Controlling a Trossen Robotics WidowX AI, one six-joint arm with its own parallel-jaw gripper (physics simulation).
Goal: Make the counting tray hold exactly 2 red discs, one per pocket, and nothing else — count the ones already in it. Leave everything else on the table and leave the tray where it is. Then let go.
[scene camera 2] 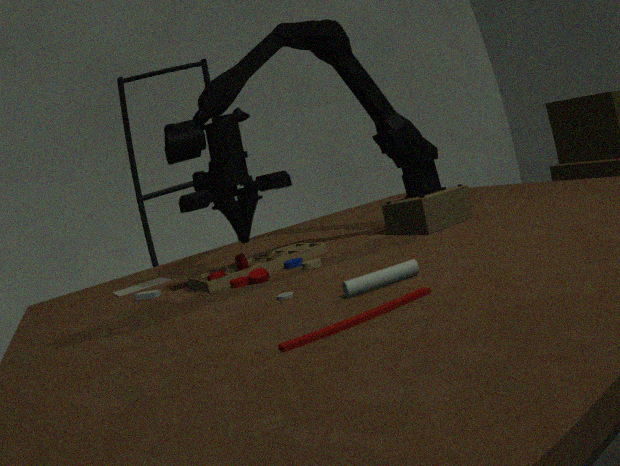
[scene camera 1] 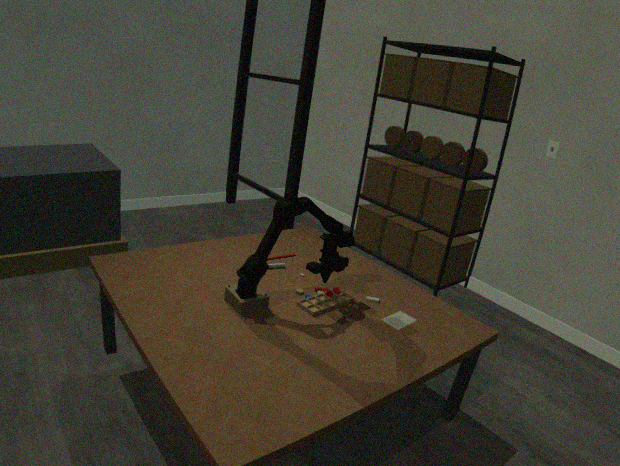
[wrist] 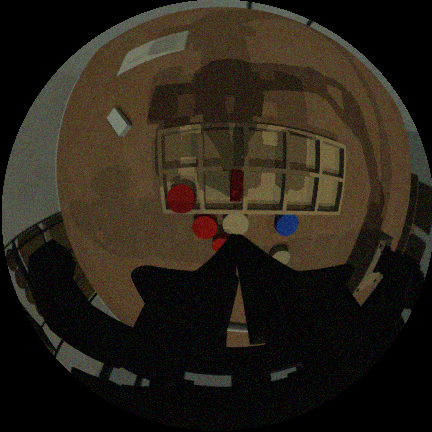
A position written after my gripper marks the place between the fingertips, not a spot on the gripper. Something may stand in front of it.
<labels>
My gripper [scene camera 2: 245, 242] is shut, holding nothing. Also in view: a wooden counting tray [scene camera 2: 274, 260]. A red rod [scene camera 2: 300, 341] rests on the table.
</labels>
